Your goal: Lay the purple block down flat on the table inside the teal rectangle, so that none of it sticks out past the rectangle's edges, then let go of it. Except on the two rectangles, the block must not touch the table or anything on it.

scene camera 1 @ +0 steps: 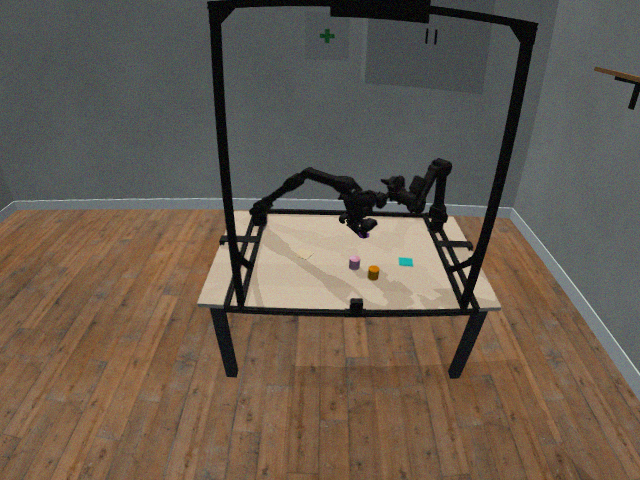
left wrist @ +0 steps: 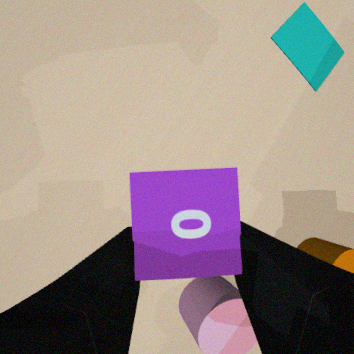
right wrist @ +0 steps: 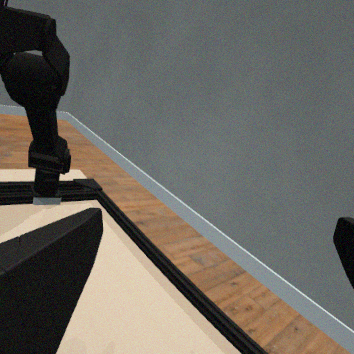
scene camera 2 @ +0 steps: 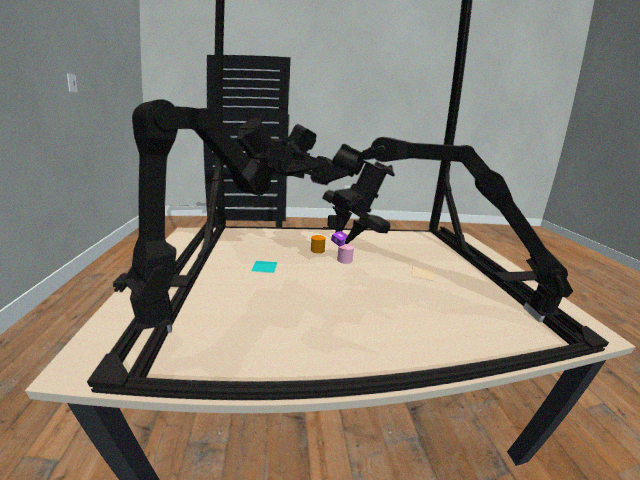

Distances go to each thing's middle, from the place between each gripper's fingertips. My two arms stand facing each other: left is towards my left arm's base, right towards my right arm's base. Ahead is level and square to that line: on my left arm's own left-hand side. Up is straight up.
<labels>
My right hand is 110 mm past the purple block [left wrist: 185,223], 40 mm to the right of it and 190 mm above it. From my right hand the other things lie so: pink cylinder [left wrist: 211,307] (200 mm behind, 80 mm to the left, 270 mm below); teal rectangle [left wrist: 306,42] (150 mm behind, 150 mm to the right, 300 mm below).
The pink cylinder is 90 mm behind my left hand, 80 mm below it and 30 mm to the left of it. Round my left hand: purple block 10 mm ahead, 10 mm above; teal rectangle 200 mm to the right, 100 mm below, 40 mm behind.
</labels>
